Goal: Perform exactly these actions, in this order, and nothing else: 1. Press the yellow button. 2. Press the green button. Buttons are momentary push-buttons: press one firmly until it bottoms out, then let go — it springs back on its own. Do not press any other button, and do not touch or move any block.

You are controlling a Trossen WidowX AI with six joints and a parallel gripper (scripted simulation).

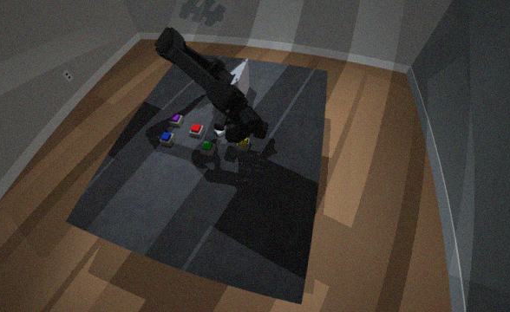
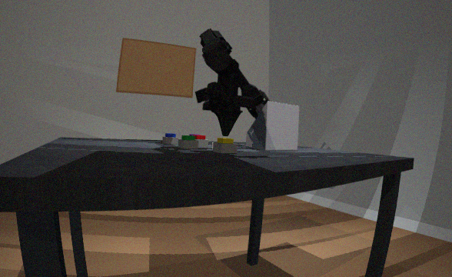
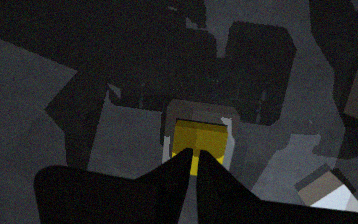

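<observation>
Now: gripper tip 1 cm above the yellow button. Round my gripper tip: red button (21 cm to the right, 1 cm below, 1 cm behind); then white block (12 cm to the right, 4 cm behind, 3 cm below); then green button (13 cm to the right, 6 cm ahead, 1 cm below).
</observation>
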